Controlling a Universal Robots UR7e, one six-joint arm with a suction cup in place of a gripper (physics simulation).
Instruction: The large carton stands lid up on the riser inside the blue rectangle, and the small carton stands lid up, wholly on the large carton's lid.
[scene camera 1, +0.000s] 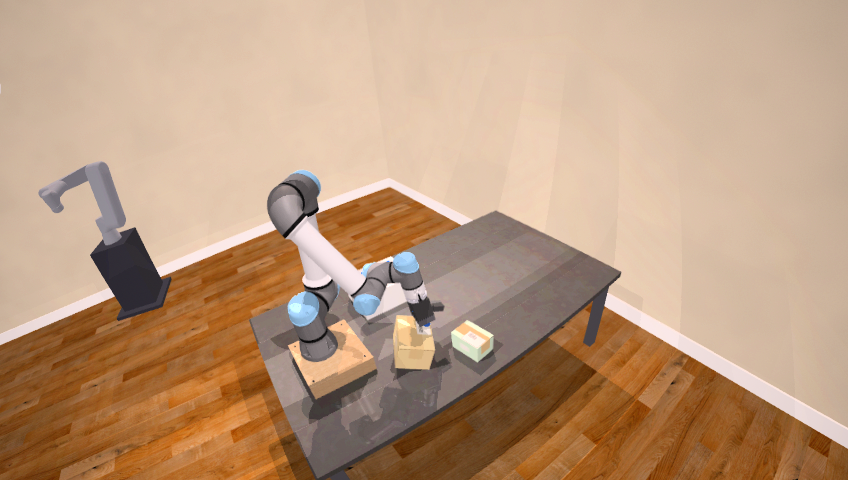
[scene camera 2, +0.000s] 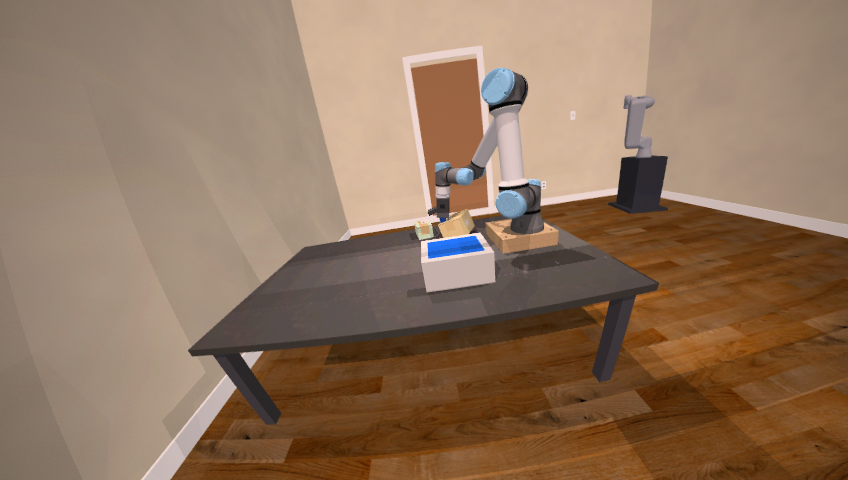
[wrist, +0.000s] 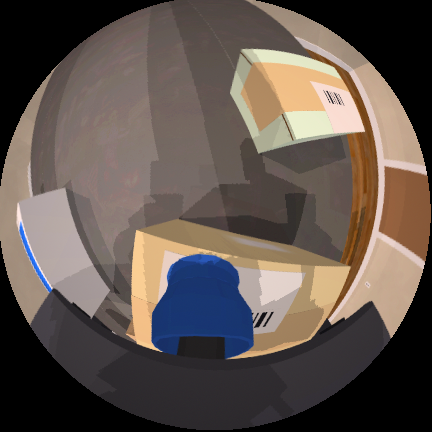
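The large tan carton (scene camera 1: 413, 355) (scene camera 2: 461, 224) (wrist: 320, 295) is tilted, with its end towards the robot base raised in the scene camera 2 view. My suction cup (scene camera 1: 424, 328) (scene camera 2: 443, 220) (wrist: 202, 267) is shut on its labelled top face, near the end away from the base. Whether a low edge touches the table is hidden. The small pale green and orange carton (scene camera 1: 472, 340) (scene camera 2: 423, 230) (wrist: 295, 95) stands apart on the table, label up. The white riser (scene camera 1: 386, 301) (scene camera 2: 458, 274) (wrist: 55, 240) bears the blue rectangle (scene camera 2: 455, 246) (wrist: 32, 257), with no carton on it.
The dark table (scene camera 1: 511, 255) (scene camera 2: 333, 297) carries everything. The arm stands on a wooden base block (scene camera 1: 342, 371) (scene camera 2: 523, 240) beside the large carton. The arm partly hides the riser in the scene camera 1 view. A second grey arm on a black pedestal (scene camera 1: 127, 273) (scene camera 2: 641, 181) stands away on the floor.
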